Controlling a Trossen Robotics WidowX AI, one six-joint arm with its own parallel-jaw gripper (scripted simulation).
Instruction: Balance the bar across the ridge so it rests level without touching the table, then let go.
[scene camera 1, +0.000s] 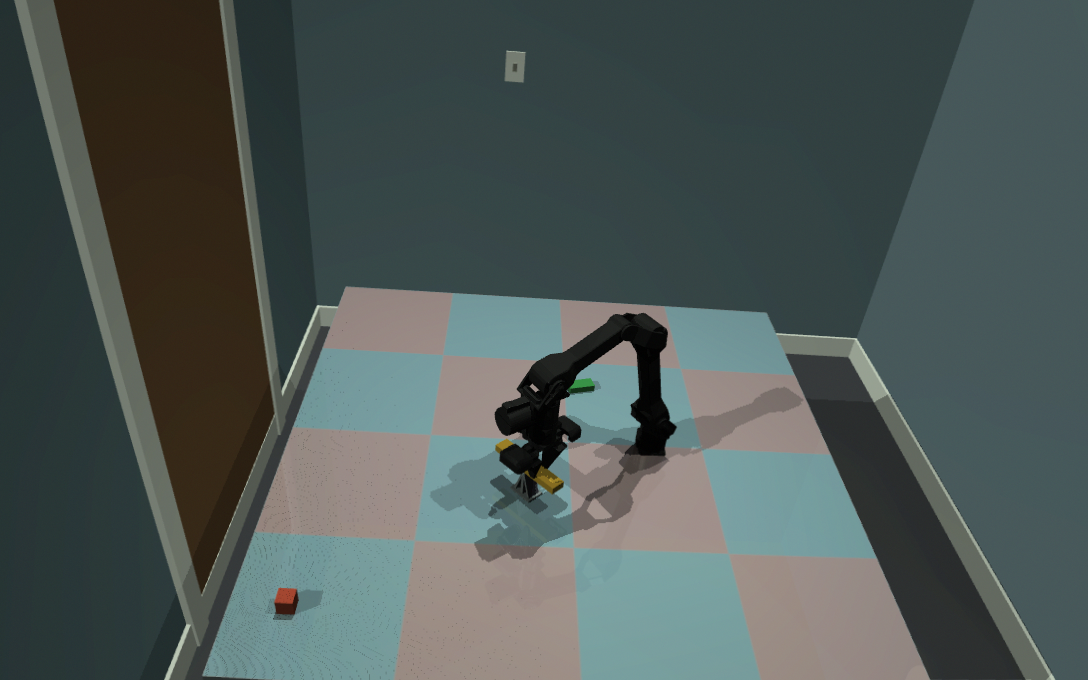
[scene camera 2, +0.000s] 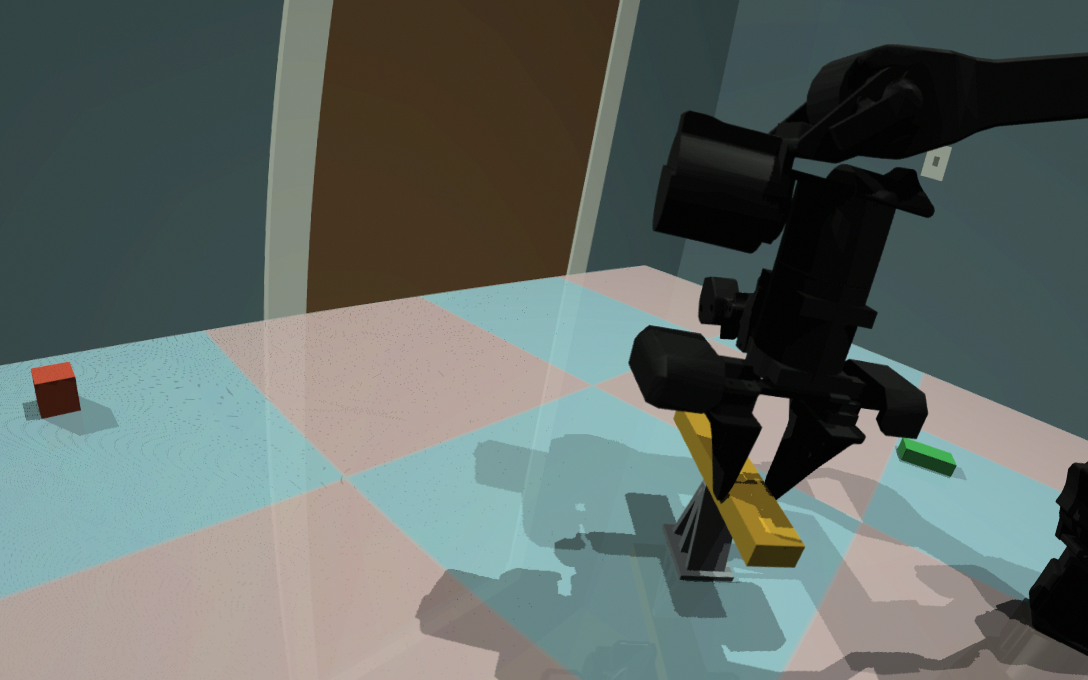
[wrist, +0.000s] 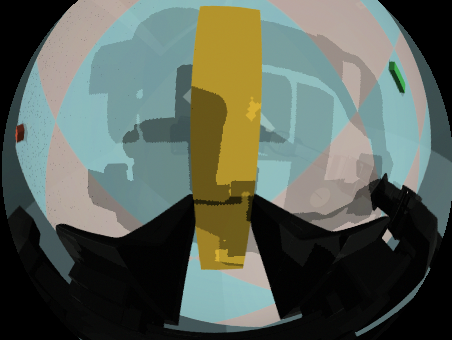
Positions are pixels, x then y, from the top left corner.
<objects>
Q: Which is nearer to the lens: the yellow bar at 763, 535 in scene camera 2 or the green block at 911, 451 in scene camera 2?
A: The yellow bar.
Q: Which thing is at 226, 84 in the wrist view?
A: A yellow bar.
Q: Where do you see the gripper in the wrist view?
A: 222, 201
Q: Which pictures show the gripper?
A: Scene camera 1, scene camera 2 and the wrist view: all of them.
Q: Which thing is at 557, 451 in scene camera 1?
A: The gripper.
</objects>
